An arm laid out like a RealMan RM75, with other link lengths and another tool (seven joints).
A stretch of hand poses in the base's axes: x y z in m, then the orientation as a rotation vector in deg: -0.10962 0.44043 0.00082 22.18 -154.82 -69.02; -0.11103 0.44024 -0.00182 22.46 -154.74 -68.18; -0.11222 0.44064 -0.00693 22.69 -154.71 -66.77; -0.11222 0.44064 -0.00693 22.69 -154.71 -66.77; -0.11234 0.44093 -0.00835 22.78 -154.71 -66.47; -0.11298 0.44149 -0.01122 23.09 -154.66 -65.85; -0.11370 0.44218 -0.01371 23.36 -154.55 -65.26; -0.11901 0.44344 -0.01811 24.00 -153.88 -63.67; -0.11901 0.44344 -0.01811 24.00 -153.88 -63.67; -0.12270 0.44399 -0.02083 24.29 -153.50 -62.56; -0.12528 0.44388 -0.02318 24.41 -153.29 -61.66; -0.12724 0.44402 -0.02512 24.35 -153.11 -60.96; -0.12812 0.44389 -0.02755 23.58 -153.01 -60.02; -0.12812 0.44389 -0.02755 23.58 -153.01 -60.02; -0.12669 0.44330 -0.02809 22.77 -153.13 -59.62; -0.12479 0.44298 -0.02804 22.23 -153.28 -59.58
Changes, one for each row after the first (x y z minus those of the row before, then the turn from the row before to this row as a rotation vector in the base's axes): -0.00141 -0.00019 -0.00264 -0.52 0.18 0.36; -0.00119 0.00040 -0.00511 -0.90 0.29 0.43; 0.00000 0.00000 0.00000 0.00 0.00 0.00; -0.00012 0.00029 -0.00142 -0.19 0.04 0.11; -0.00064 0.00056 -0.00287 -0.38 0.08 0.32; -0.00072 0.00069 -0.00249 -0.35 0.13 0.32; -0.00531 0.00126 -0.00440 -0.91 0.69 0.96; 0.00000 0.00000 0.00000 0.00 0.00 0.00; -0.00369 0.00055 -0.00272 -0.67 0.46 0.55; -0.00258 -0.00011 -0.00235 -0.57 0.33 0.34; -0.00196 0.00014 -0.00194 -0.45 0.32 0.18; -0.00088 -0.00013 -0.00243 -0.70 0.57 -0.21; 0.00000 0.00000 0.00000 0.00 0.00 0.00; 0.00143 -0.00059 -0.00054 -0.37 0.27 -0.44; 0.00190 -0.00032 0.00005 -0.10 0.07 -0.37
